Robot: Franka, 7 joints.
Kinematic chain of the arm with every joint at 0, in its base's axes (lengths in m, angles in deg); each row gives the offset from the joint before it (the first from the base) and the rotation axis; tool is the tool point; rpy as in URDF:
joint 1: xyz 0 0 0.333 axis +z
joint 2: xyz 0 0 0 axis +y
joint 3: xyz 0 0 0.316 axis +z
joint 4: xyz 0.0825 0 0 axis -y
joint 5: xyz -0.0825 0 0.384 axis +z
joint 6: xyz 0 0 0 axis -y
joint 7: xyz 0.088 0 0 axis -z
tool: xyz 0 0 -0.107 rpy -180 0 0
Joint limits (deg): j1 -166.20..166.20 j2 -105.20..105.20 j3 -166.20..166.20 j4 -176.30..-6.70 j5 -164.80..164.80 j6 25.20..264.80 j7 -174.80..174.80
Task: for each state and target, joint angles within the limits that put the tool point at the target. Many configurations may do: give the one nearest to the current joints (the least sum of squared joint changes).
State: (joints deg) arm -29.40 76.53 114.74 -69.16 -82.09 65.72 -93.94
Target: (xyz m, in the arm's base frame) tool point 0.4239 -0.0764 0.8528
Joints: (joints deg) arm -56.00 66.97 155.73 -73.34 -76.23 59.13 -93.94
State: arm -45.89 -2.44 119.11 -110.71 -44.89 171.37 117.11
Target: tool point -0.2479 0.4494 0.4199
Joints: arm -26.74 6.70 139.32 -137.65 -50.91 175.15 117.11
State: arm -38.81 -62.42 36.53 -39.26 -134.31 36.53 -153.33
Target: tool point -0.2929 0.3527 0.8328
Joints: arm -39.24 -67.99 37.82 -58.59 -117.21 25.20 -153.33
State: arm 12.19 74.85 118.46 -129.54 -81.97 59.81 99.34
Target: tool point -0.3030 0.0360 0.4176
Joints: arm 55.87 61.96 140.26 -159.22 -72.02 76.45 99.34
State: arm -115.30 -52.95 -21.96 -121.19 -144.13 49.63 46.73
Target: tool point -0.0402 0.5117 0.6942
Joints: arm -132.07 -84.01 -39.26 -107.45 -141.85 41.71 46.73
